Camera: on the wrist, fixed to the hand. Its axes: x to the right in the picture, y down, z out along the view.
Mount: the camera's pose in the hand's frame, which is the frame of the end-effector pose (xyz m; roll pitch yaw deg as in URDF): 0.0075 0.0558 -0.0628 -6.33 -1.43 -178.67
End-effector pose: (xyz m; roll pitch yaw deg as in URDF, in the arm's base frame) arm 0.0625 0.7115 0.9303 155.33 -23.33 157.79
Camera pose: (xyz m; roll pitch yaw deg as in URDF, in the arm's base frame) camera 0.0948 0.7248 1.0071 -161.92 25.18 -22.89
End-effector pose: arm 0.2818 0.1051 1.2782 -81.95 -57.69 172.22
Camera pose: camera 0.2316 0.1668 1.2503 73.79 56.15 -9.99
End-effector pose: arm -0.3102 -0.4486 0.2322 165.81 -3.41 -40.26
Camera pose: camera -0.3329 -0.4801 0.3071 -172.19 5.12 138.80
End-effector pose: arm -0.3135 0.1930 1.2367 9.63 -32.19 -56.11
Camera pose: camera -0.2400 0.2010 1.1962 -15.00 30.99 125.70
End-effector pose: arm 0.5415 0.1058 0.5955 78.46 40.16 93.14
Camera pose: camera 0.4671 0.1347 0.6228 -86.14 -39.12 -84.71
